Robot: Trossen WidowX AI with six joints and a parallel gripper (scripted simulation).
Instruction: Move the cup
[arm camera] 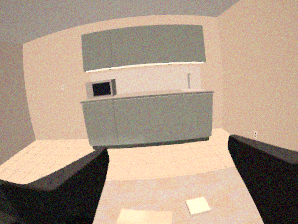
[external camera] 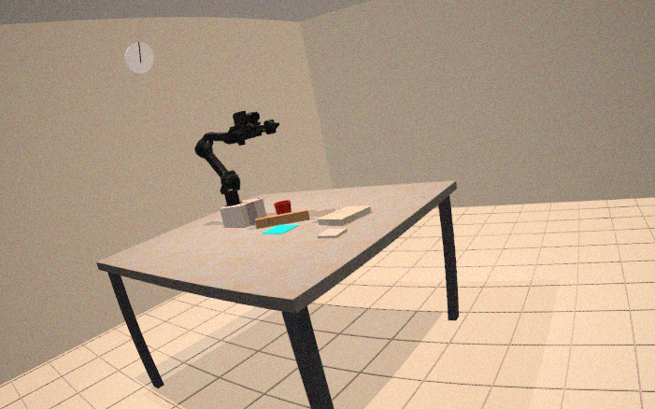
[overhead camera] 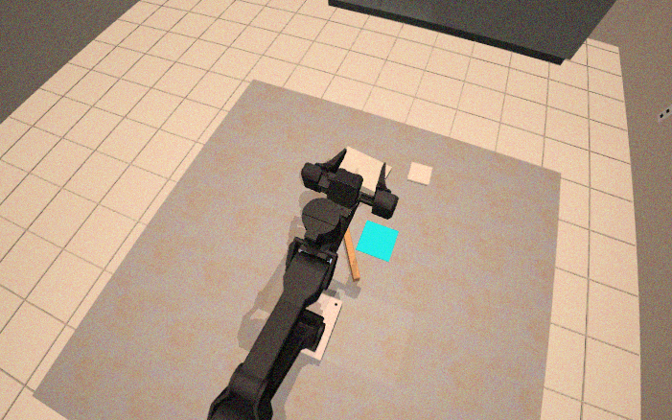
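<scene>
My gripper tip is 100 mm past the red cup, 70 mm to the right of it and 380 mm above it. Also, from my gripper tip: pale blue pad: 100 mm behind, 80 mm to the left, 430 mm below; then wooden bar: 50 mm behind, 410 mm below; then cyan pad: 80 mm to the right, 430 mm below.
</scene>
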